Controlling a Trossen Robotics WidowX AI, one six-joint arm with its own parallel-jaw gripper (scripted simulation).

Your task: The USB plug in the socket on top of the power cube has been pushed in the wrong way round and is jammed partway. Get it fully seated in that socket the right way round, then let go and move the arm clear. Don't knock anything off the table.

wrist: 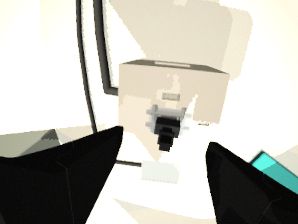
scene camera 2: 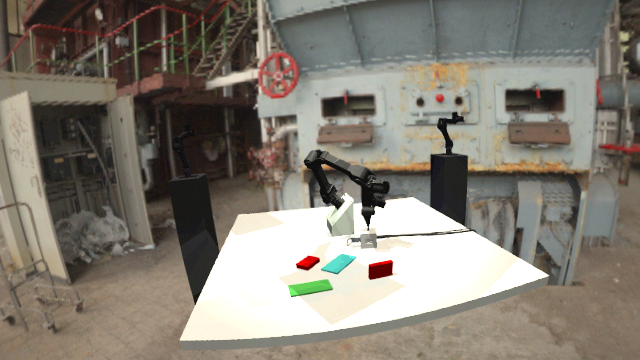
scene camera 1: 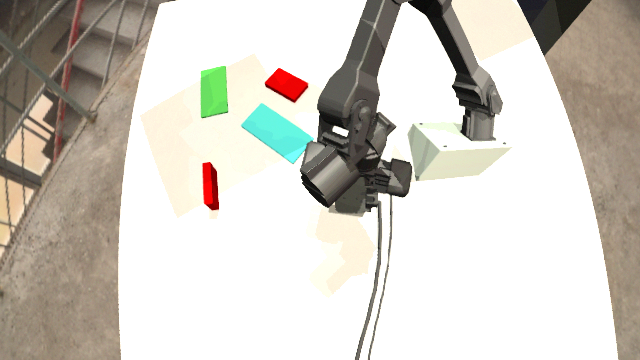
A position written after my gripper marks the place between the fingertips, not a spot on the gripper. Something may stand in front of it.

I see my gripper (scene camera 1: 353, 183), a dark USB plug (wrist: 168, 128), a green tile (scene camera 1: 213, 90) and a cyan tile (scene camera 1: 277, 132).
My gripper also shows in the wrist view (wrist: 165, 141). The wrist view misses the green tile: it is out of frame.
